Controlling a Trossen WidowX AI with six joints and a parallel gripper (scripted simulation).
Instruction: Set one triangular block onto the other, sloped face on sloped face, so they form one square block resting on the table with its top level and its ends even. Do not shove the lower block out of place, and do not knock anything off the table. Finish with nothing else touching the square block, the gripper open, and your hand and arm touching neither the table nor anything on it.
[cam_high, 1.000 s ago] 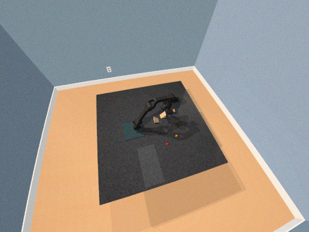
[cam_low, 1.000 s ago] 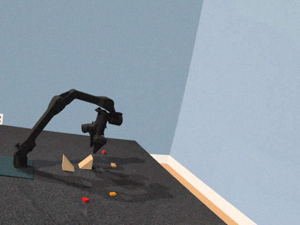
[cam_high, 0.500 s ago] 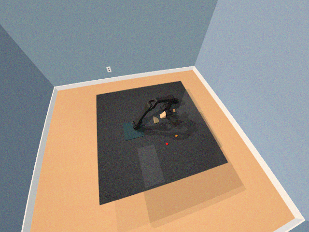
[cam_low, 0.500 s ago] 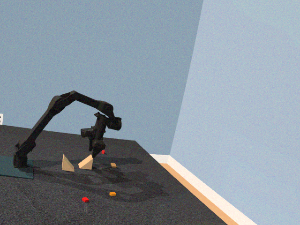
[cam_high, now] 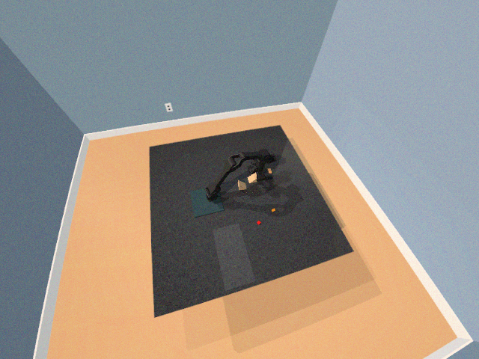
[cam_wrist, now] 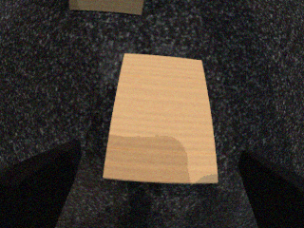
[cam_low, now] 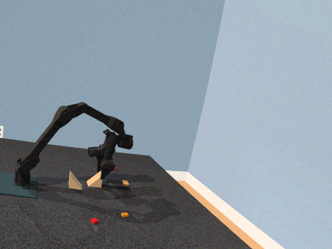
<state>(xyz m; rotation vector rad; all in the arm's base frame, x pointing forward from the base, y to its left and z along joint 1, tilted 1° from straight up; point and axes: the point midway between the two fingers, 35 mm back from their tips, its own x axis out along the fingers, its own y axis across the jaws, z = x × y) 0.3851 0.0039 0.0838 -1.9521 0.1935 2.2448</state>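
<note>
Now: gripper tip 30 mm above the triangular block and 10 mm past it.
</note>
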